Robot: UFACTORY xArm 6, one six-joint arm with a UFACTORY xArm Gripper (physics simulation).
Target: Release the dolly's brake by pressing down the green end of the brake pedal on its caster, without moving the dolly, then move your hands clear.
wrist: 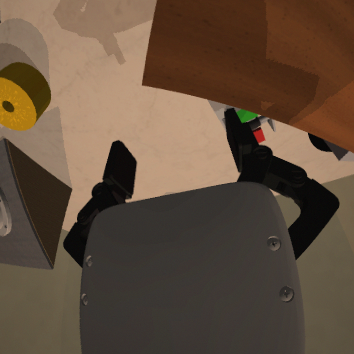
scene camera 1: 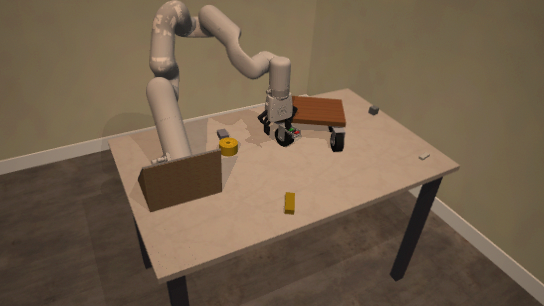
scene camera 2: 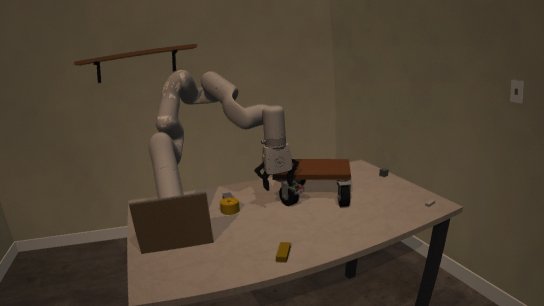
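Observation:
The dolly (scene camera 1: pixel 320 111) (scene camera 2: pixel 322 169) (wrist: pixel 215 45) has a reddish-brown wooden deck and stands upright on black-wheeled casters. The brake pedal on its near left caster (scene camera 1: pixel 284 138) (scene camera 2: pixel 289 196) has a green end (scene camera 1: pixel 291 130) (wrist: pixel 246 116) and a red end (scene camera 1: pixel 297 133) (scene camera 2: pixel 299 188) (wrist: pixel 259 135). My gripper (scene camera 1: pixel 277 129) (scene camera 2: pixel 278 184) (wrist: pixel 174 136) is open and empty, pointing down at the dolly's left corner. Its right finger in the wrist view is right by the green end and overlaps the pedal's left side; whether they touch cannot be told. The other finger is left of the caster, over the table.
A yellow cylinder (scene camera 1: pixel 228 149) (scene camera 2: pixel 229 207) (wrist: pixel 17 117) and a grey block (scene camera 1: pixel 223 133) lie left of the gripper. A brown panel (scene camera 1: pixel 185 180) (scene camera 2: pixel 172 222) stands by the arm's base. A yellow block (scene camera 1: pixel 289 203) (scene camera 2: pixel 283 252) lies in front. A dark cube (scene camera 1: pixel 373 110) is at the right.

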